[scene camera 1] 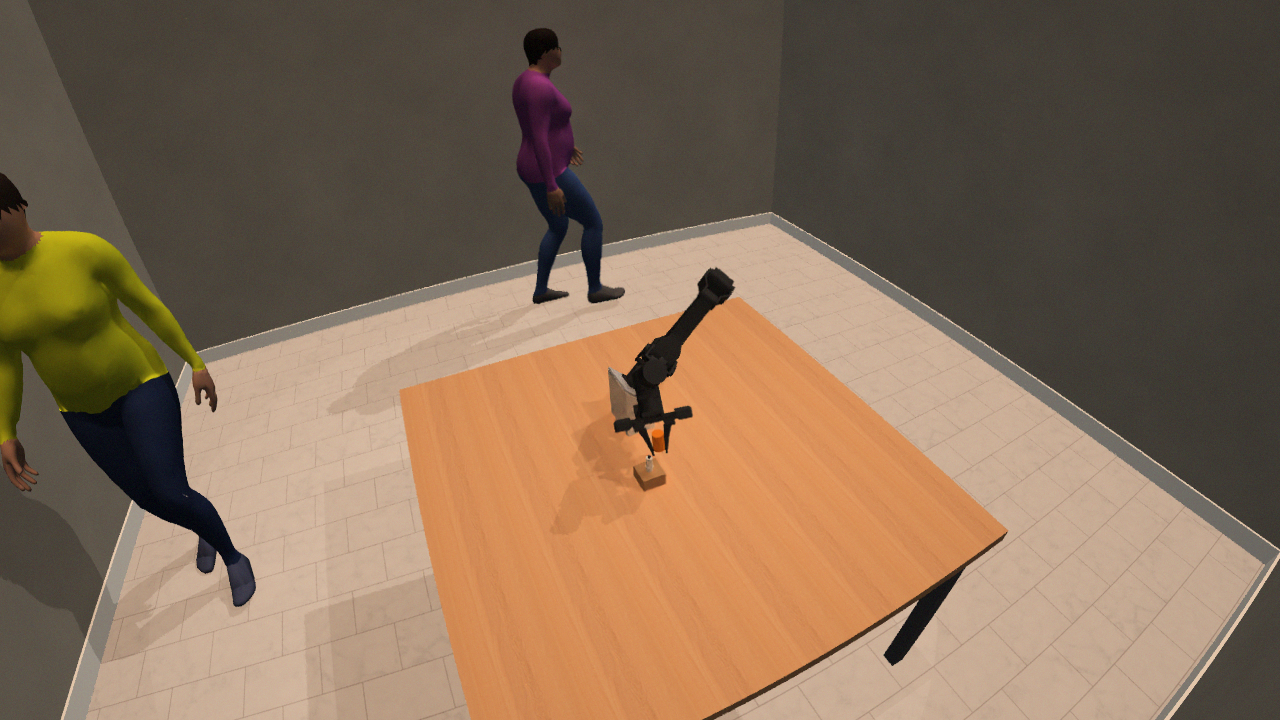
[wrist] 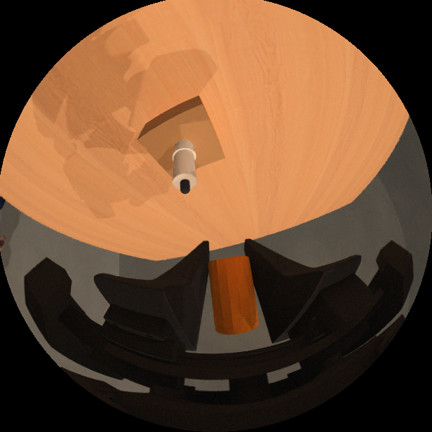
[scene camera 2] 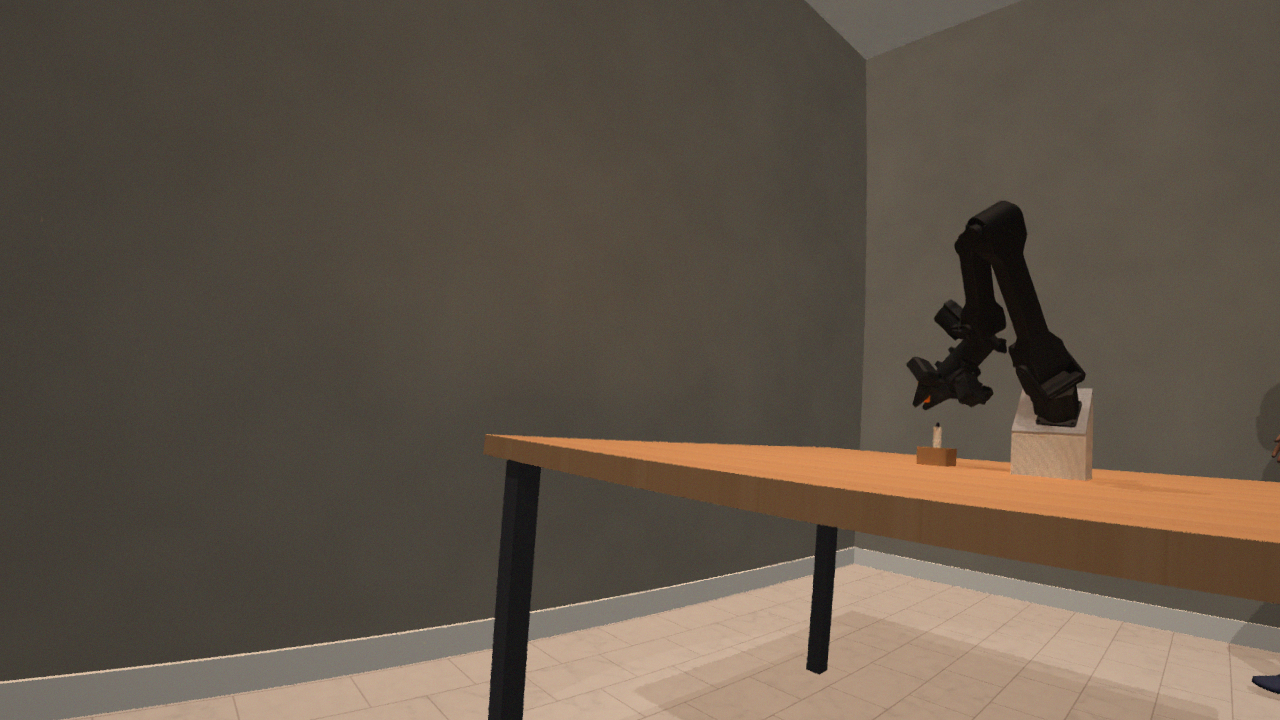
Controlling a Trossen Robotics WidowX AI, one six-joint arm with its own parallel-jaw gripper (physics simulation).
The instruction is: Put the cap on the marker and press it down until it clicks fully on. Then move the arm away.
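Pixels of known places: gripper, fingertip midpoint: [scene camera 1: 660, 454] [scene camera 2: 918, 407]; arm's base, link origin: [scene camera 1: 633, 384] [scene camera 2: 1058, 413].
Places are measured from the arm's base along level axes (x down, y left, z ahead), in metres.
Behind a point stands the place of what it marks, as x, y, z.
A whitish marker [scene camera 1: 648, 463] @(0.044, -0.067, 0.252) [scene camera 2: 937, 437] @(0.055, -0.054, 0.242) [wrist: 184, 162] with a dark tip stands upright, tip up, in a brown block [scene camera 1: 649, 477] @(0.076, -0.073, 0.270) [scene camera 2: 936, 456] @(0.094, -0.032, 0.234) [wrist: 210, 135] on the table. My gripper [scene camera 1: 659, 453] @(-0.007, -0.049, 0.283) [scene camera 2: 921, 406] @(-0.007, -0.049, 0.283) [wrist: 226, 244] is shut on the orange cap [scene camera 1: 658, 439] @(-0.062, -0.054, 0.285) [scene camera 2: 927, 400] @(-0.022, -0.042, 0.262) [wrist: 233, 295] and points downward at a slant. The cap is held in the air, above the height of the marker tip and apart from it. In the wrist view the marker shows ahead of the fingers and a little left of them. The inside of the cap is hidden.
The wooden table [scene camera 1: 537, 537] @(0.113, -0.381, 0.310) [scene camera 2: 716, 470] @(0.113, 0.654, 0.225) [wrist: 300, 100] carries the arm's pale slanted base mount [scene camera 1: 619, 394] @(-0.007, -0.053, 0.030) [scene camera 2: 1051, 454] @(0.073, 0.030, 0.004), close behind the block. A person in purple [scene camera 1: 541, 125] stands beyond the table, and a person in yellow [scene camera 1: 71, 313] is at the left, both off the table.
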